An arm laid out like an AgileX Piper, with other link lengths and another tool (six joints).
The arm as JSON. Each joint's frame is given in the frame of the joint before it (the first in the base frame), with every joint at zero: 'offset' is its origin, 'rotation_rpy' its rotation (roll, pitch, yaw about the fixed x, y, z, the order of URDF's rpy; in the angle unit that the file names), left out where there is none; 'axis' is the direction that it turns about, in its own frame. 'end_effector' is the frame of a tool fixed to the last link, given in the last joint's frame.
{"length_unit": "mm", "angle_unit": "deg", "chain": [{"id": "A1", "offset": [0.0, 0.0, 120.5], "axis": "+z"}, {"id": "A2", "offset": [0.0, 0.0, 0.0], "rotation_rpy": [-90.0, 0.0, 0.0], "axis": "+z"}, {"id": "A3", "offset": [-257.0, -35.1, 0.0], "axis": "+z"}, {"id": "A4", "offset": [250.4, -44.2, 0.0], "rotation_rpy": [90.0, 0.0, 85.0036], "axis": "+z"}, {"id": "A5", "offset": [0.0, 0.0, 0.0], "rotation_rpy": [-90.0, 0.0, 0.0], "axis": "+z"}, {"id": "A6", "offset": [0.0, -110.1, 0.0], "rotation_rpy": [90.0, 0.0, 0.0], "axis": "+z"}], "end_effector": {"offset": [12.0, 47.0, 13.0], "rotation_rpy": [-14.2, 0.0, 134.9]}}
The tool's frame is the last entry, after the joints.
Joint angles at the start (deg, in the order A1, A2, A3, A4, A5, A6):
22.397, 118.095, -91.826, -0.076, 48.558, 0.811
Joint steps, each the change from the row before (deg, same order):
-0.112, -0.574, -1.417, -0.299, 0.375, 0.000
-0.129, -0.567, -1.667, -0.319, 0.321, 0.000
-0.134, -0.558, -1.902, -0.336, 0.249, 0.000
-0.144, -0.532, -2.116, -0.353, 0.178, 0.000
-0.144, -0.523, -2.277, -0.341, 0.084, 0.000
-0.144, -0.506, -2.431, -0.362, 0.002, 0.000
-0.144, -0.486, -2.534, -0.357, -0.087, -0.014
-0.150, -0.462, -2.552, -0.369, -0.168, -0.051
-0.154, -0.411, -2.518, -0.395, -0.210, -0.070
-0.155, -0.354, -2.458, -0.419, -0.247, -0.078
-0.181, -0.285, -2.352, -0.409, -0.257, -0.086
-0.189, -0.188, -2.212, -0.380, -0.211, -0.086
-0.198, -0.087, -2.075, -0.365, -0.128, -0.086
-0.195, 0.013, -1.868, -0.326, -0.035, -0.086
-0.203, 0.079, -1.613, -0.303, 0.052, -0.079
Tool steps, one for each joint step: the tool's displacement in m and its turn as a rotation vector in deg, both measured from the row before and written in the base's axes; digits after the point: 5 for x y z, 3 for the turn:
0.00383, 0.00010, 0.01075, 0.354, -1.602, -0.010
0.00441, 0.00013, 0.01212, 0.442, -1.886, -0.032
0.00480, 0.00020, 0.01348, 0.531, -2.171, -0.046
0.00503, 0.00015, 0.01468, 0.604, -2.420, -0.067
0.00499, 0.00013, 0.01583, 0.697, -2.646, -0.084
0.00480, -0.00001, 0.01688, 0.750, -2.860, -0.096
0.00440, -0.00018, 0.01768, 0.801, -3.023, -0.100
0.00380, -0.00052, 0.01794, 0.786, -3.107, -0.092
0.00315, -0.00088, 0.01760, 0.723, -3.083, -0.100
0.00253, -0.00118, 0.01702, 0.656, -3.021, -0.116
0.00202, -0.00159, 0.01602, 0.590, -2.867, -0.156
0.00157, -0.00179, 0.01446, 0.506, -2.594, -0.181
0.00126, -0.00196, 0.01277, 0.400, -2.290, -0.211
0.00104, -0.00196, 0.01064, 0.290, -1.902, -0.220
0.00094, -0.00203, 0.00848, 0.173, -1.509, -0.245

